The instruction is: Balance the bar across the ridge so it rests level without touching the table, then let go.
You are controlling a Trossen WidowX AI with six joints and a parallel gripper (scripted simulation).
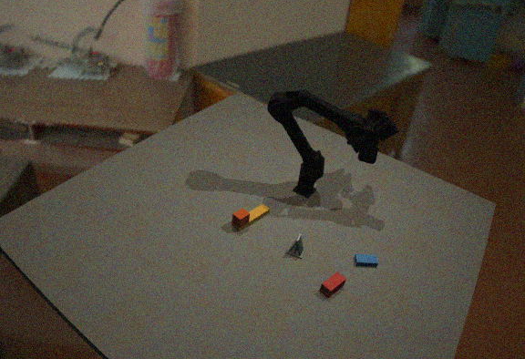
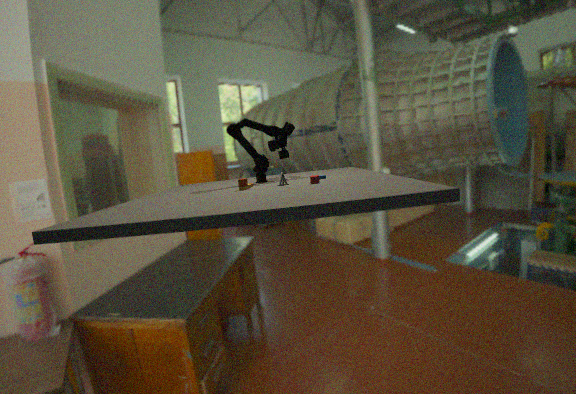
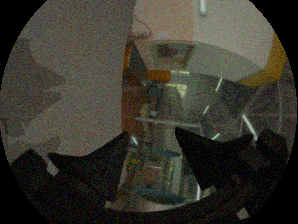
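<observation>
My gripper tip is now 52 cm short of the bar, 19 cm to the left of it and 17 cm above it. The rest, counted from my gripper tip: red block 58 cm ahead, 17 cm below, 15 cm to the left; blue block 42 cm ahead, 19 cm to the left, 18 cm below.
</observation>
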